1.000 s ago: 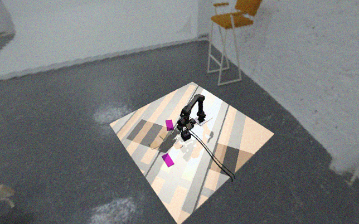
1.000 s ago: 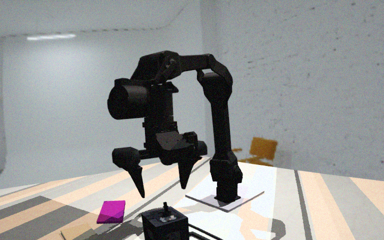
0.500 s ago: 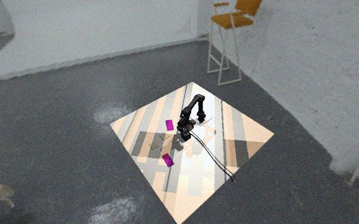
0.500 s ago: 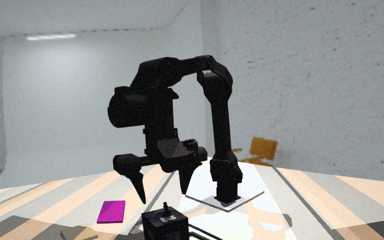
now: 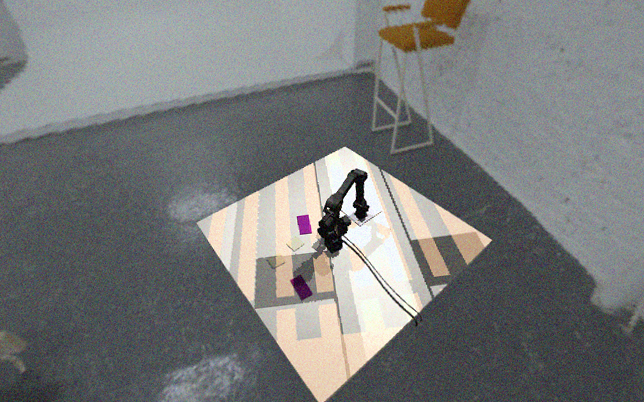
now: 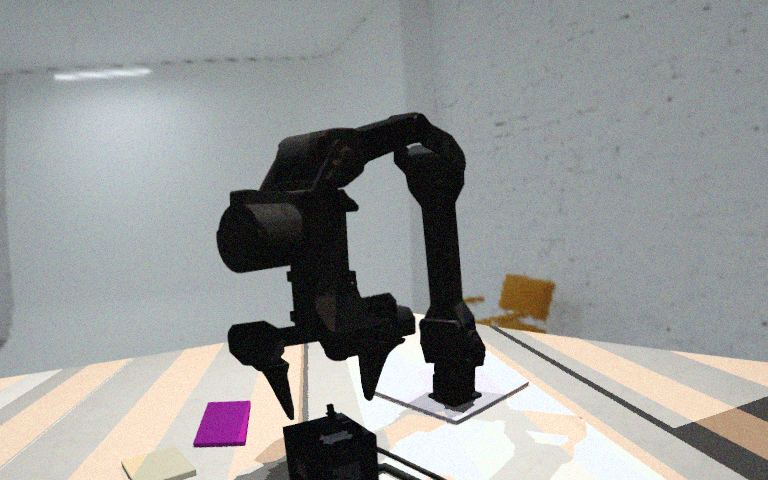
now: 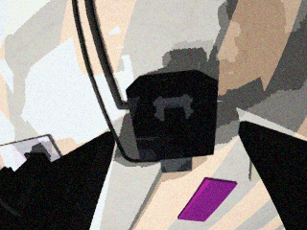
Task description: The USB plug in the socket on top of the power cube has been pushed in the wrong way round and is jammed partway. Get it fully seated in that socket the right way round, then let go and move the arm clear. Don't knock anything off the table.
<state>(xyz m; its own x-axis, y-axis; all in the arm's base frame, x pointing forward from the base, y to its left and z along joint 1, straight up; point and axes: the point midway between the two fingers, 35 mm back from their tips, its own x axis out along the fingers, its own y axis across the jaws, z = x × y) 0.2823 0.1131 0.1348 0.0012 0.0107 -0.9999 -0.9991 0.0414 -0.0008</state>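
The usb plug is 10 mm below my gripper tip. Also, from my gripper tip: magenta block 260 mm to the right, 100 mm below, 60 mm ahead; usb socket 40 mm below, 10 mm to the left.
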